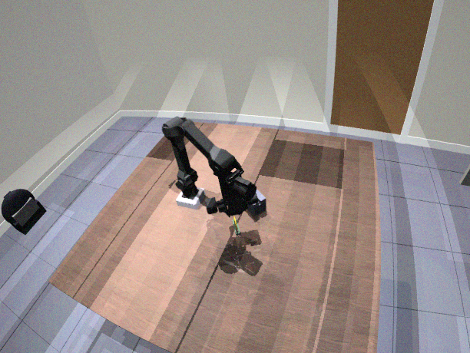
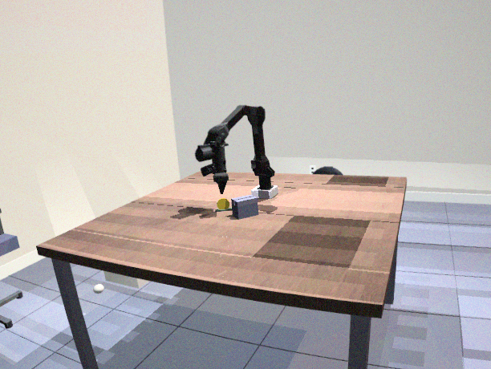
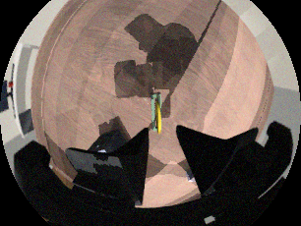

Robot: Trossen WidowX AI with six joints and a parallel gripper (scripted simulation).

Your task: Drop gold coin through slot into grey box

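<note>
The gold coin lies 5 cm below my gripper tip.
</note>
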